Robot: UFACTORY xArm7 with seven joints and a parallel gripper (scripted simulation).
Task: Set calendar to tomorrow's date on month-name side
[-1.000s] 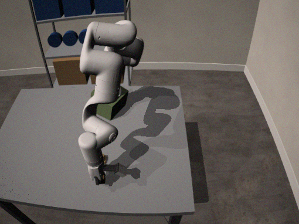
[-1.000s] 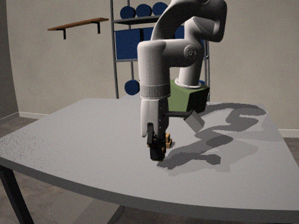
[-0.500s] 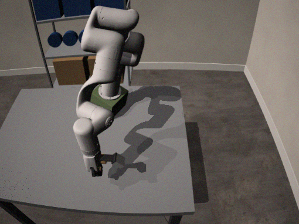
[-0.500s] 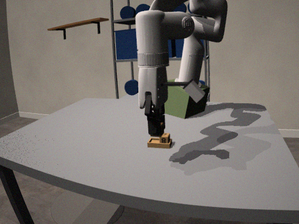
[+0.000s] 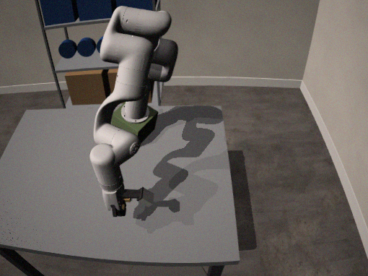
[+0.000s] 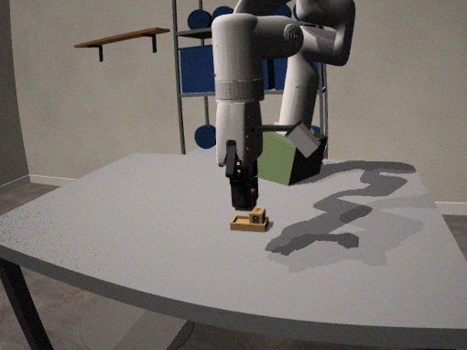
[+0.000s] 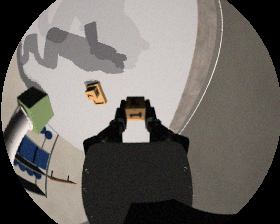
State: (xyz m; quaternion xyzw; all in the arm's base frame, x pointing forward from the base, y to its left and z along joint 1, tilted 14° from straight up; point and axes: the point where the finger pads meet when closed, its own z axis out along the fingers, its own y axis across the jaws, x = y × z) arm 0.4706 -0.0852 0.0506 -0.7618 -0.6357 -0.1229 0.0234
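My hand is 13 cm past the wooden calendar tray, 1 cm to the left of it and 12 cm above it. The rest, counted from my hand: cube 1 cm below.
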